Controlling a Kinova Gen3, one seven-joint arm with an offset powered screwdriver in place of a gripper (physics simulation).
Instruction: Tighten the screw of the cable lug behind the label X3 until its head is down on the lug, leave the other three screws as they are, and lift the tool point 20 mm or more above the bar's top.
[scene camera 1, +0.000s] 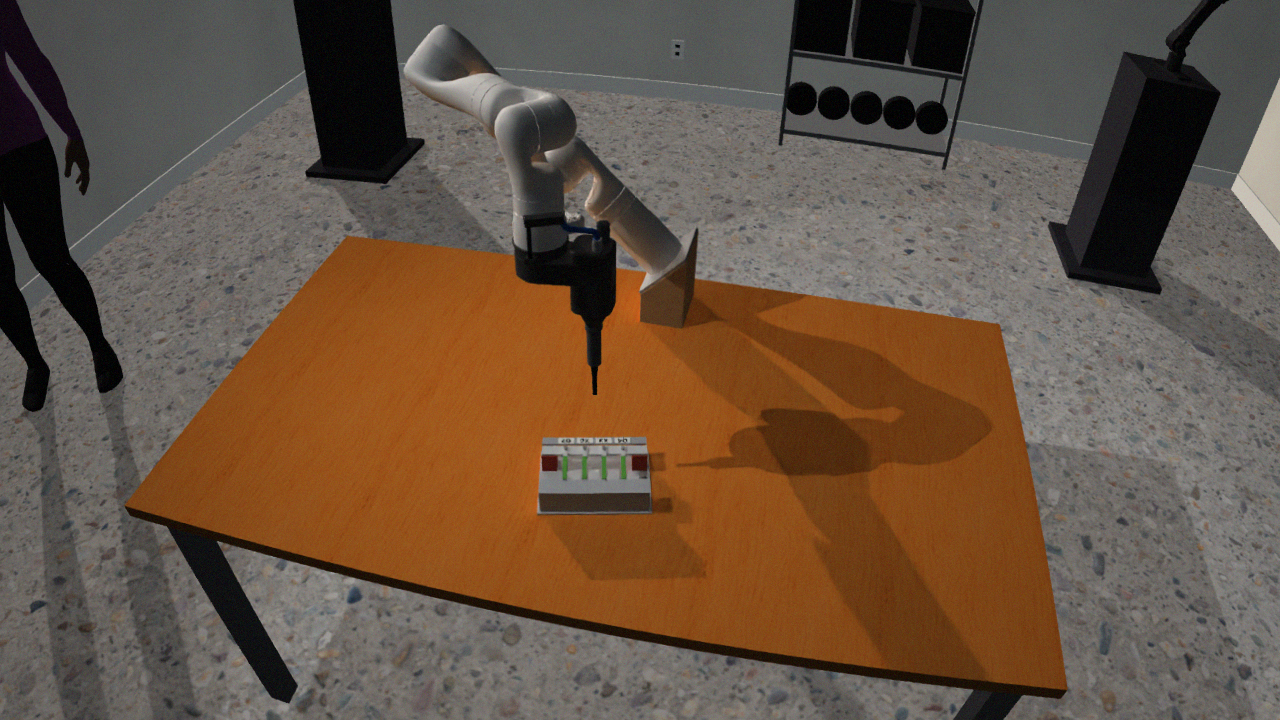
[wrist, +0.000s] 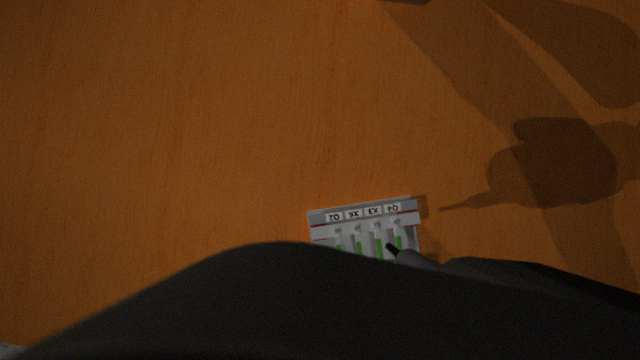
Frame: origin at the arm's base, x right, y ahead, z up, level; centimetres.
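Seen in the pictures: hand at its tool point: (scene camera 1: 594, 394) (wrist: 388, 245); arm's base at its link origin: (scene camera 1: 665, 259).
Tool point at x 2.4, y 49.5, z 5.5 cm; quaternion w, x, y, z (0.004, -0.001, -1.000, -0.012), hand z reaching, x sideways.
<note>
Offsets run from my tool point to a thing's top centre. "spot": to the spot under its first point. Level surfaces: height alone.
The white-grey terminal bar (scene camera 1: 594, 501) (wrist: 320, 233) stands on the table. Its labels are upside down in the wrist view: Q2 {spot: dx +5.4, dy -1.3, dz -12.8 cm} (wrist: 334, 216), X6 {spot: dx +2.4, dy -1.9, dz -12.8 cm} (wrist: 353, 214), X3 {spot: dx -0.7, dy -2.7, dz -12.8 cm} (wrist: 373, 211) and Q4 {spot: dx -3.8, dy -3.6, dz -12.8 cm} (wrist: 392, 207). The X3 label {dx -0.7, dy -2.8, dz -12.8 cm} (scene camera 1: 603, 440) is third from the left in both views. Small grey screws show by the labels; the X3 screw {dx -1.2, dy -0.7, dz -12.2 cm} (scene camera 1: 604, 448) (wrist: 377, 225) lies in line with a green strip {spot: dx -2.5, dy +3.9, dz -12.1 cm} (scene camera 1: 604, 467) (wrist: 379, 248). Screw heights are too small to tell. My screwdriver {dx +0.0, dy -0.1, dz +6.4 cm} (scene camera 1: 594, 392) (wrist: 389, 246) points down, its tip in the air above the bar, touching nothing. It has no fingers.
Dark red blocks (scene camera 1: 549, 462) (scene camera 1: 639, 462) sit at both ends of the green strips. The arm's base wedge (scene camera 1: 664, 300) stands at the back edge of the orange table {dz -17.1 cm} (scene camera 1: 375, 385) (wrist: 200, 125). Arm shadows fall right of the bar. The black tool housing (wrist: 300, 305) hides the bar's lower part.
</note>
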